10 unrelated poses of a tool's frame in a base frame.
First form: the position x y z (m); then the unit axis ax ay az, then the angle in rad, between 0 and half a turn.
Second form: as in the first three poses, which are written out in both.
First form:
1: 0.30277 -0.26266 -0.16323 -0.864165 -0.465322 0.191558 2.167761
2: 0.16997 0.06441 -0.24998 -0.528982 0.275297 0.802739 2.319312
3: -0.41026 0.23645 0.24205 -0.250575 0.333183 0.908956 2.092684
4: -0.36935 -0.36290 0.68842 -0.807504 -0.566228 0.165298 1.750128
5: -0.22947 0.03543 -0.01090 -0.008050 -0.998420 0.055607 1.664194
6: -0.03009 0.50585 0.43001 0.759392 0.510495 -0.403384 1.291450
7: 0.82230 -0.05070 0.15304 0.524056 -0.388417 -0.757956 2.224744
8: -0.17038 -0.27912 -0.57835 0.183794 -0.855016 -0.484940 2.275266
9: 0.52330 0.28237 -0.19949 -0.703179 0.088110 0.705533 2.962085
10: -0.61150 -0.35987 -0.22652 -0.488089 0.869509 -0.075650 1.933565
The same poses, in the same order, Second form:
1: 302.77 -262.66 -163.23 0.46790 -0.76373 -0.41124 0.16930
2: 169.97 64.41 -249.98 0.39965 -0.48490 0.25236 0.73584
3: -410.26 236.45 242.05 0.50074 -0.21690 0.28840 0.78679
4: -369.35 -362.90 688.42 0.64095 -0.61983 -0.43463 0.12688
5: -229.47 35.43 -10.90 0.67333 -0.00595 -0.73818 0.04111
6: -30.09 505.85 430.01 0.79866 0.45699 0.30720 -0.24275
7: 822.30 -50.70 153.04 0.44254 0.46995 -0.34831 -0.67970
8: -170.38 -279.12 -578.35 0.41974 0.16682 -0.77605 -0.44015
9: 523.30 282.37 -199.49 0.08963 -0.70035 0.08776 0.70269
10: -611.50 -359.87 -226.52 0.56795 -0.40173 0.71566 -0.06226
